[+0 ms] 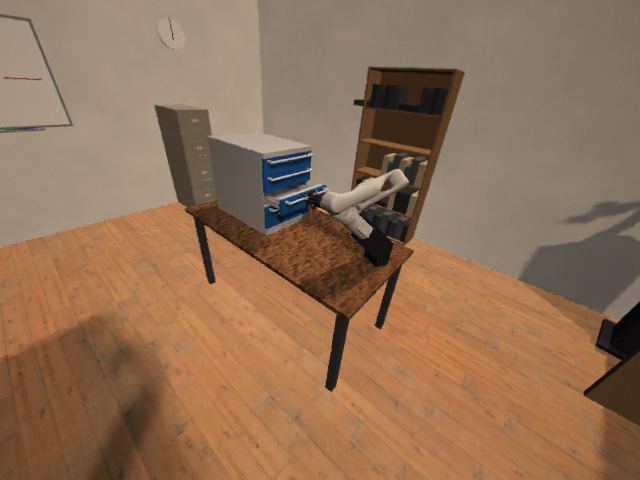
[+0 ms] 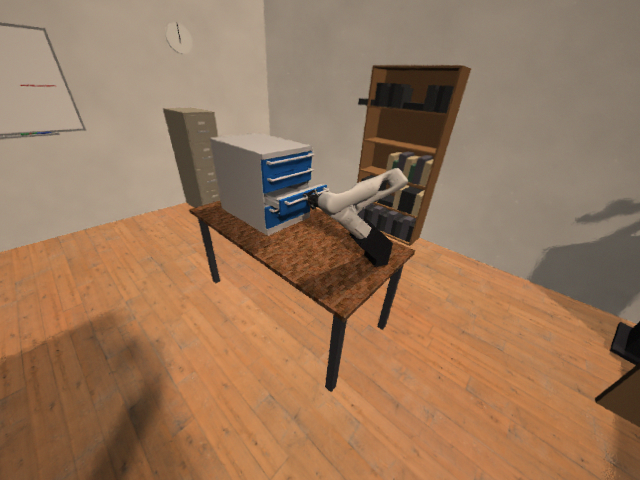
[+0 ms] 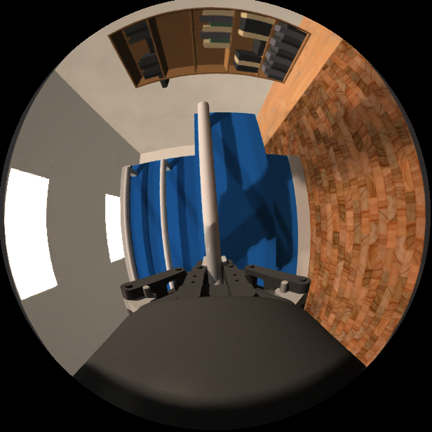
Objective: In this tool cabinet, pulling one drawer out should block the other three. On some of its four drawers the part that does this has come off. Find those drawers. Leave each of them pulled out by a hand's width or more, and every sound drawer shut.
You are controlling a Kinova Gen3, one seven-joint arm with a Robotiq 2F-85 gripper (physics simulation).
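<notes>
The tool cabinet has four blue drawers. The third drawer from the top is pulled well out. My gripper is shut on its white bar handle. The top drawer and the second drawer are shut. The bottom drawer sits back flush in the cabinet, partly hidden by the pulled-out one. Locking parts do not show.
The cabinet stands at the far end of the wooden table. The arm's black base stands at the near right end. A bookcase and a beige filing cabinet stand behind.
</notes>
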